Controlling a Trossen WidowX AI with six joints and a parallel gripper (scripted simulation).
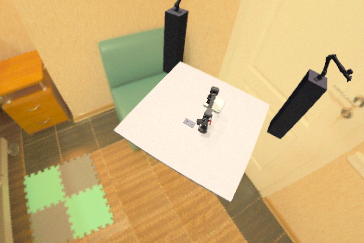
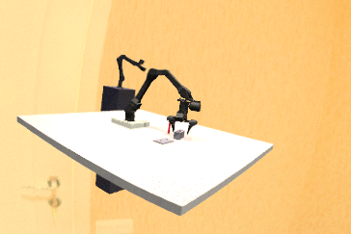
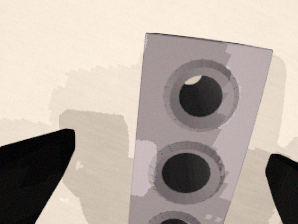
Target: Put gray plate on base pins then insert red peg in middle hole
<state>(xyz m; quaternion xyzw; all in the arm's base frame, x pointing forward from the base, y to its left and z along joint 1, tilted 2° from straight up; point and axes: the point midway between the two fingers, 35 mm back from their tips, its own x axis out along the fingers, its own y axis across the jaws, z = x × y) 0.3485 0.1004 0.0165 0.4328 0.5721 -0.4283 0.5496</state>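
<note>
Now: gripper tip 1 cm below the gray plate. The rest, counted from my gripper tip: gray base (16 cm to the right, 2 cm below).
</note>
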